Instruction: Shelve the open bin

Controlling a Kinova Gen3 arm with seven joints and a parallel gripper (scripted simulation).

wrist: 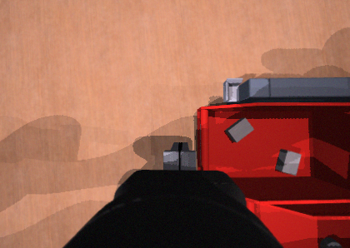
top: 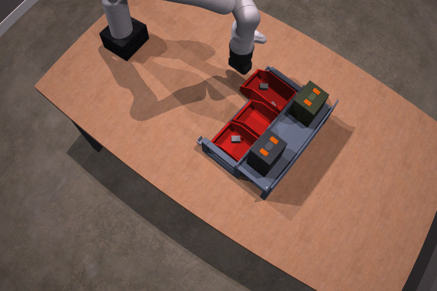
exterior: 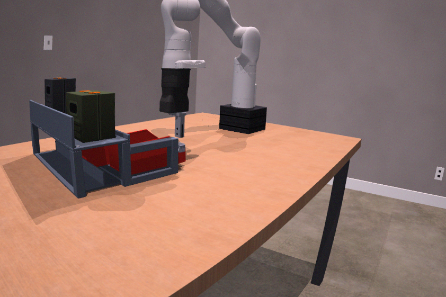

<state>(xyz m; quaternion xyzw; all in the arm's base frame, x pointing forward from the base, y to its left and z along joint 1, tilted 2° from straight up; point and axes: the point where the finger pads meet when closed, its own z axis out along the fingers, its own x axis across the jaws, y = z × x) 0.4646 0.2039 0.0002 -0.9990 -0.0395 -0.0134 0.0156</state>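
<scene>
The shelf lip is 110 mm to the right of my hand, 80 mm below it and 80 mm ahead of it. The rest, counted from my hand: black box: 280 mm ahead, 210 mm to the right, 80 mm above; then green box: 260 mm ahead, 70 mm above, 20 mm to the left.
</scene>
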